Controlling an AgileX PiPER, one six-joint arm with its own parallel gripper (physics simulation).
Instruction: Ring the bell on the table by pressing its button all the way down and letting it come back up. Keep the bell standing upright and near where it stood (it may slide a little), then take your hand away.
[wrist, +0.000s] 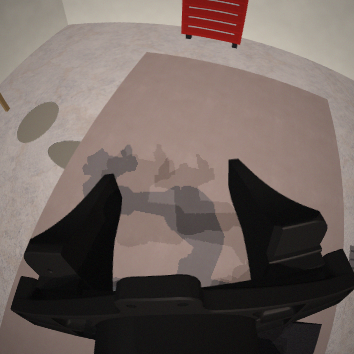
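My gripper (171, 179) is open, with its two black fingers wide apart and no object between them. It is above the pinkish-brown table top (220, 105). Overlapping shadows of the arm and gripper fall on the table between and beyond the fingers. The bell and its button do not show in the wrist view. The near part of the table is hidden behind the gripper body.
A red drawer cabinet (214, 21) stands on the floor beyond the table's far edge. Two flat olive-grey ovals (38, 122) (65, 152) lie left of the table. A thin wooden piece (4, 102) shows at the left border.
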